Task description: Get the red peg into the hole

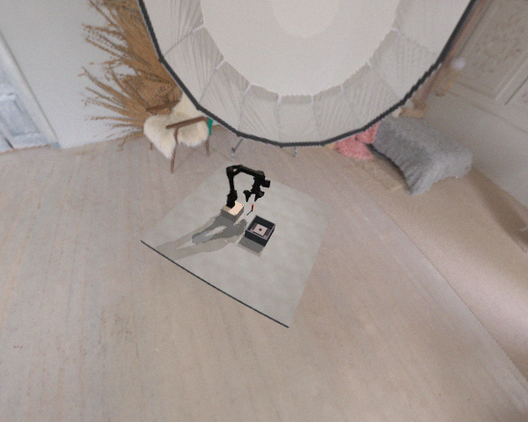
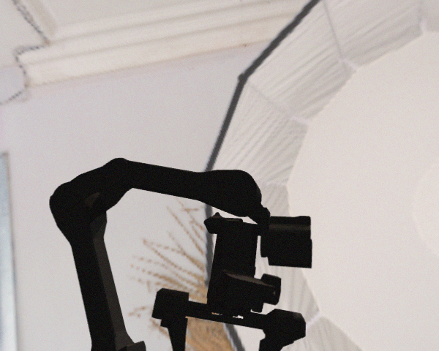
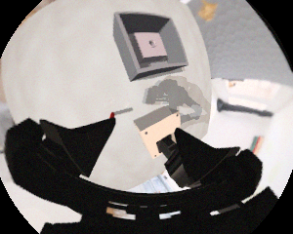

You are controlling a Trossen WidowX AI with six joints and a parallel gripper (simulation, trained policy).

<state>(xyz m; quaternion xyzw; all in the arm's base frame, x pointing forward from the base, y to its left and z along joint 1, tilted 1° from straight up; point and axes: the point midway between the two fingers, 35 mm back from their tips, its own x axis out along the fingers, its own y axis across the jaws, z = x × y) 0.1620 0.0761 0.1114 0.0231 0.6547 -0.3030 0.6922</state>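
Right now my gripper tip is 60 mm to the right of the red peg and 130 mm above it. Round my gripper tip: plate 180 mm ahead, 130 mm to the right, 130 mm below; dark box 180 mm ahead, 130 mm to the right, 150 mm below.
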